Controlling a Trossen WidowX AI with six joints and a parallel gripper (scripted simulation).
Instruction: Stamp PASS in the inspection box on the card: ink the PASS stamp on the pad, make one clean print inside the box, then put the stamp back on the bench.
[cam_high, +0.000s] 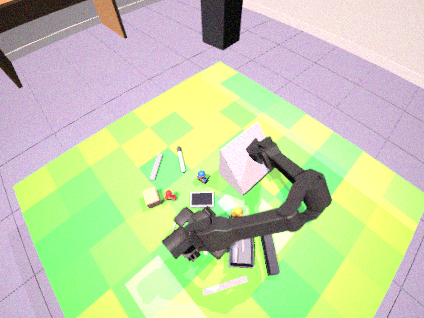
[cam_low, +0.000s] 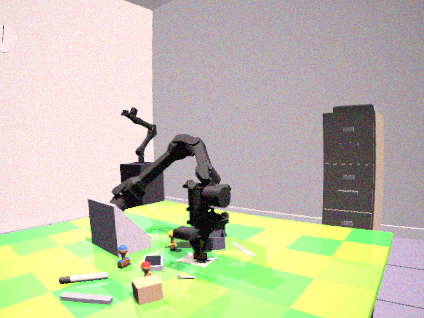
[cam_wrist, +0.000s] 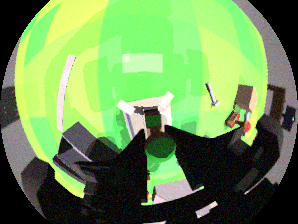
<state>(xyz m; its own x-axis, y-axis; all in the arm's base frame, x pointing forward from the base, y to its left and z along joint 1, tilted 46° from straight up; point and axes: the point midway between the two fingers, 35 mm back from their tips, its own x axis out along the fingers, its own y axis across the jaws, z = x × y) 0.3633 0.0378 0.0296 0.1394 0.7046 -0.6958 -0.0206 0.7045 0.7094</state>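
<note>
The white card lies 3 cm below my gripper tip and 2 cm behind it. Also, from my gripper tip: dark bar (21 cm to the left, 11 cm behind, 1 cm below); then dark tray (13 cm to the left, 5 cm behind, 2 cm below); then dark ink pad (11 cm behind, 10 cm to the right, 2 cm below).
</note>
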